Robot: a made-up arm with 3 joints. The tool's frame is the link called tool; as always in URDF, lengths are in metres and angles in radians. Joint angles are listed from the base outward.
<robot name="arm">
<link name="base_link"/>
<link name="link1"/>
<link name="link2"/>
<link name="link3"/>
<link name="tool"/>
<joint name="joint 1" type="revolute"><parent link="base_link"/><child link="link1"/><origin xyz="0.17 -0.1 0.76"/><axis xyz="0 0 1"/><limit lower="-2.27" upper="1.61"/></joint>
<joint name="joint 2" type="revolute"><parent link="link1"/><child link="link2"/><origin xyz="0.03 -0.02 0.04" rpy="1.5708 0 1.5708"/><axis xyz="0 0 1"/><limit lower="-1.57" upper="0.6"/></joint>
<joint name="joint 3" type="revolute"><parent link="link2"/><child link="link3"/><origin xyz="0.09 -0.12 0.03" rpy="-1.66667 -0.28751 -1.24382"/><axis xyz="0 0 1"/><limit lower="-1.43" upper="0.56"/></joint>
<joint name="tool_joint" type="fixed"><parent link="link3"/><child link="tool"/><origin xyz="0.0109 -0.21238 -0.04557" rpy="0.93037 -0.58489 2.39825"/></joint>
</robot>
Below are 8 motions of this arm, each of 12 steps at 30 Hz.
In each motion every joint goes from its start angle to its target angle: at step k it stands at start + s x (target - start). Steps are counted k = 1, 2, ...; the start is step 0. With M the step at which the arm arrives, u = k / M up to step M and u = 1 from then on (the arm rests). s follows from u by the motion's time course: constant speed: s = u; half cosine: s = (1 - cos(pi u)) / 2; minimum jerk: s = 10 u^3 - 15 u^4 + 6 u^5.
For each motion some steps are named. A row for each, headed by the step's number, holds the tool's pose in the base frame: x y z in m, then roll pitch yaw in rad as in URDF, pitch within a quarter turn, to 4 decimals.
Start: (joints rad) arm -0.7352 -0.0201 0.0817
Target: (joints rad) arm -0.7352 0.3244 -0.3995
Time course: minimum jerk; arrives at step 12
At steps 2, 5, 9, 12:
2: 0.3948 -0.2581 0.7068 2.5622 -0.6349 1.9840
5: 0.3870 -0.2551 0.7412 2.3630 -0.5510 2.0450
9: 0.3556 -0.2533 0.7924 2.0483 -0.4047 2.0649
12: 0.3476 -0.2531 0.8002 1.9924 -0.3799 2.0580

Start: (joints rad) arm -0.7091 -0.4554 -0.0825
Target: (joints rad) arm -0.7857 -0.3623 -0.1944
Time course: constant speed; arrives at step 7
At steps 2, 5, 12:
2: 0.3622 -0.2796 0.7296 2.8610 -0.2823 1.8382
5: 0.3557 -0.2808 0.7397 2.7958 -0.2656 1.8282
12: 0.3510 -0.2817 0.7465 2.7527 -0.2537 1.8198

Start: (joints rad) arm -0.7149 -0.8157 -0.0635
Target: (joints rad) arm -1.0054 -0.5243 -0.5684
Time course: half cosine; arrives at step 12
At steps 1, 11, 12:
1: 0.3458 -0.3028 0.7217 -3.0777 -0.0918 1.7708
11: 0.2852 -0.2781 0.8064 2.6929 0.1251 1.6627
12: 0.2837 -0.2775 0.8077 2.6839 0.1299 1.6585

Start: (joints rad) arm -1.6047 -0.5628 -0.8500
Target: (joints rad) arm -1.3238 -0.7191 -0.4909
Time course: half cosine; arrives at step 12
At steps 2, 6, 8, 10, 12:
2: 0.1737 -0.2671 0.8390 2.5942 0.3641 1.1195
6: 0.1957 -0.2929 0.8191 2.7379 0.2649 1.2387
8: 0.2091 -0.3053 0.8061 2.8188 0.2097 1.2964
10: 0.2190 -0.3132 0.7960 2.8776 0.1708 1.3337
12: 0.2226 -0.3159 0.7923 2.8991 0.1570 1.3464

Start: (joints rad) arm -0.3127 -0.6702 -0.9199
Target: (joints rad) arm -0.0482 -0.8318 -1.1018
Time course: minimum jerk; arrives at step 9
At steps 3, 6, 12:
3: 0.3106 -0.1229 0.8472 2.6615 0.5247 2.5211
6: 0.2920 -0.0930 0.8510 2.7208 0.6411 2.7532
12: 0.2837 -0.0838 0.8518 2.7469 0.6811 2.8434

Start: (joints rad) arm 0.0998 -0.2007 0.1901
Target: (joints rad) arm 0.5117 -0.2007 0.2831
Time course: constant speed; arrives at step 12
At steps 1, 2, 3, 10, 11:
1: 0.4409 -0.0456 0.6703 2.8653 -0.6511 2.6966
2: 0.4389 -0.0361 0.6687 2.8713 -0.6571 2.7280
3: 0.4366 -0.0268 0.6670 2.8775 -0.6632 2.7594
10: 0.4110 0.0356 0.6555 2.9217 -0.7048 2.9770
11: 0.4061 0.0439 0.6539 2.9283 -0.7107 3.0078

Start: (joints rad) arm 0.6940 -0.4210 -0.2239
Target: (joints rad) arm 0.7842 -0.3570 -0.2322
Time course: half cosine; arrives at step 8
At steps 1, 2, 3, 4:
1: 0.3664 0.0607 0.7512 2.7843 -0.2009 -2.9846
2: 0.3646 0.0628 0.7514 2.7777 -0.2037 -2.9734
3: 0.3617 0.0659 0.7519 2.7678 -0.2080 -2.9566
4: 0.3583 0.0696 0.7524 2.7560 -0.2129 -2.9368

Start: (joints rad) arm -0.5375 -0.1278 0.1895
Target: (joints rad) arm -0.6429 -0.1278 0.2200
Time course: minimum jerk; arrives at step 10
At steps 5, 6, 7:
5: 0.4144 -0.2308 0.6719 2.7914 -0.6950 2.0193
6: 0.4119 -0.2354 0.6708 2.7956 -0.6995 1.9984
7: 0.4098 -0.2391 0.6698 2.7991 -0.7032 1.9806

